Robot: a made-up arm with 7 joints.
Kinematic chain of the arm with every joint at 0, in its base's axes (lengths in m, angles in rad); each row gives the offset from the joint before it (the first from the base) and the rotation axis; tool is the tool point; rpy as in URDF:
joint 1: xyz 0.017 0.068 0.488 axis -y
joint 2: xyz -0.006 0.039 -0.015 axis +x
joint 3: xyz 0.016 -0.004 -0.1 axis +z
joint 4: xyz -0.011 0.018 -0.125 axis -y
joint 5: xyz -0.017 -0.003 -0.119 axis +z
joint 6: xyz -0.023 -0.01 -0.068 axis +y
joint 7: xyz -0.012 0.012 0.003 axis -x
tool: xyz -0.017 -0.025 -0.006 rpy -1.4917 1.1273 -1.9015
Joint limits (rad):
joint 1: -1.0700..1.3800
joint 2: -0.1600..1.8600
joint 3: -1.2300..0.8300
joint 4: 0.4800..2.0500
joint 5: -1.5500..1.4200
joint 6: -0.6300..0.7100
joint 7: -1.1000..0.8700
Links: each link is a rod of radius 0.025 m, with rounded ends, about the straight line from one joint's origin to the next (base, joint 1, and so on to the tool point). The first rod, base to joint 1, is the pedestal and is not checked.
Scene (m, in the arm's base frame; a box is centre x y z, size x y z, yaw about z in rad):
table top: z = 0
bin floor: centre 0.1 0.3 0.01 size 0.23 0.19 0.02 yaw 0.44
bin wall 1: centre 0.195 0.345 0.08 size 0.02 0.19 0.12 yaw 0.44
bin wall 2: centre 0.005 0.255 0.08 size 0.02 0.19 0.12 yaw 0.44
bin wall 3: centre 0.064 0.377 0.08 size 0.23 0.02 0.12 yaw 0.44
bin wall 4: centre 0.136 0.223 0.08 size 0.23 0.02 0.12 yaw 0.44
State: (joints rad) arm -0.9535 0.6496 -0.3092 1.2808 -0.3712 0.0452 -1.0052
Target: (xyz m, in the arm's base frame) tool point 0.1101 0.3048 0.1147
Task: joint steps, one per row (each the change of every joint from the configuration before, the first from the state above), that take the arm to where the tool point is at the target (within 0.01 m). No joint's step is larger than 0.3 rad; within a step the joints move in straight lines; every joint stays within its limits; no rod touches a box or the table.
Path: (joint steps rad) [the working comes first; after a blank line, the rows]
Joints at the target: -0.1357 0.5684 -0.3147 0.9948 -0.3689 -0.0882 -1.0527
Straight joint move there: touches bin wall 2, bin wall 3.

1: -0.0388 -0.0011 0.1751 0.1509 -0.1131 -0.2149 0.2048
2: -0.0389 -0.0011 0.1751 0.1508 -0.1131 -0.2149 0.2049
3: -0.0388 -0.0011 0.1752 0.1509 -0.1131 -0.2149 0.2048
4: 0.1601 0.0437 -0.0560 0.0237 0.0650 0.1917 -0.2356
5: 0.1600 0.0437 -0.0559 0.0237 0.0650 0.1918 -0.2356
6: 0.1601 0.0437 -0.0560 0.0237 0.0650 0.1917 -0.2356
7: 0.1514 -0.0697 -0.1210 -0.2699 0.0489 -0.0213 0.0149
8: 0.1513 -0.0696 -0.1210 -0.2699 0.0488 -0.0213 0.0150
9: 0.1514 -0.0697 -0.1210 -0.2699 0.0489 -0.0213 0.0149

